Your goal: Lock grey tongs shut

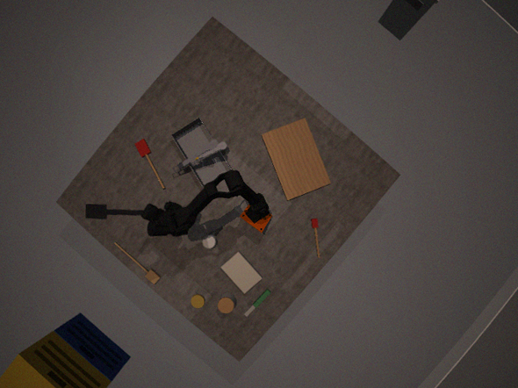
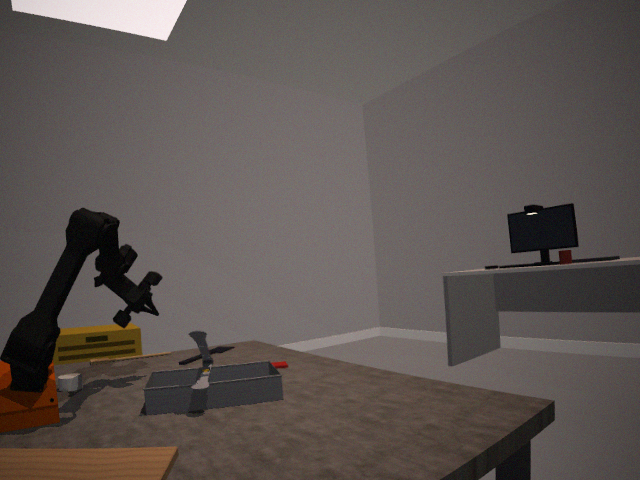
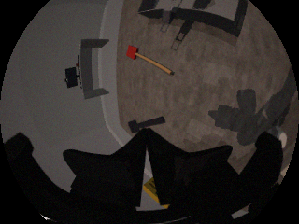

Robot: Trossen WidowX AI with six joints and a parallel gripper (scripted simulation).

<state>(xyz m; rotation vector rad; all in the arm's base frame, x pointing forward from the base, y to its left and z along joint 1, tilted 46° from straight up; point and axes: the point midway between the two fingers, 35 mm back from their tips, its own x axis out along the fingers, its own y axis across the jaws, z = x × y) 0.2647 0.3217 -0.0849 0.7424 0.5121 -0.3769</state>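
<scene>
Right now the grey roasting tin is 90 mm ahead of my gripper tip, 320 mm to the right of it and 160 mm below it. The rest, counted from my gripper tip: black spatula: 210 mm ahead, 250 mm to the left, 180 mm below; white puck: 260 mm behind, 40 mm to the right, 170 mm below; red spatula: 260 mm ahead, 90 mm to the right, 180 mm below.
</scene>
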